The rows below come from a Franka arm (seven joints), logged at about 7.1 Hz.
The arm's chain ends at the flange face. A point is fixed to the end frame.
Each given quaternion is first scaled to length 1.
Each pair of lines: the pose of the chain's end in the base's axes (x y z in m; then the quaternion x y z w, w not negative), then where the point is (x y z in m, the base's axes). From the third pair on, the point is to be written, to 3 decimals.
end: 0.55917 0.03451 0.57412 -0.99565 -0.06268 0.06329 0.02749
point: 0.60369 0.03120 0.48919
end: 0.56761 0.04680 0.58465 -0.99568 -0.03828 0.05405 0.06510
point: 0.61310 0.04725 0.50017
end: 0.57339 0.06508 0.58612 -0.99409 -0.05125 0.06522 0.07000
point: 0.617 0.068 0.501
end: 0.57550 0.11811 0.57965 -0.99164 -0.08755 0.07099 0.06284
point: 0.618 0.123 0.494
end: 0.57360 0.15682 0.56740 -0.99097 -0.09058 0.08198 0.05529
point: 0.615 0.161 0.481
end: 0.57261 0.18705 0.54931 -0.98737 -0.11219 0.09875 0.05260
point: 0.611 0.192 0.461
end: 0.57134 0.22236 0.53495 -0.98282 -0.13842 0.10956 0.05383
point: 0.607 0.230 0.446
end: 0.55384 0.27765 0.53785 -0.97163 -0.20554 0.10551 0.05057
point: 0.590 0.291 0.450
